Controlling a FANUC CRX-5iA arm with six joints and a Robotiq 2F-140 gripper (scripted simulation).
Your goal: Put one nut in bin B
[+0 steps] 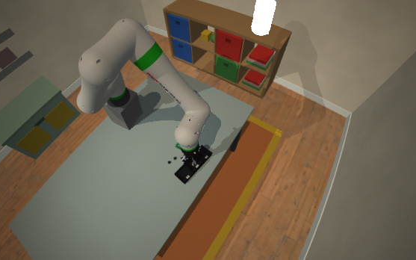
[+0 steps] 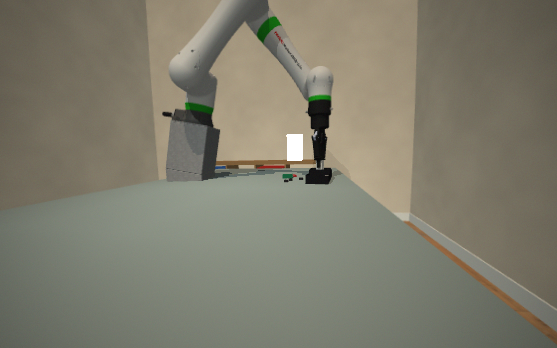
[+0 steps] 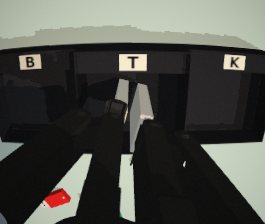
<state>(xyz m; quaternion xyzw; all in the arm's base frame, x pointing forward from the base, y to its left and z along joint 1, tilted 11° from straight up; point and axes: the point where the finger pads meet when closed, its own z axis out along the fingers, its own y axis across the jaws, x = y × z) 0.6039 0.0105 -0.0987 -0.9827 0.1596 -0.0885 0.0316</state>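
Right now the green part is 140 mm behind my hand, 40 mm to the left of it and 40 mm below it. Round my hand: small red part 130 mm behind, 100 mm to the left, 50 mm below.
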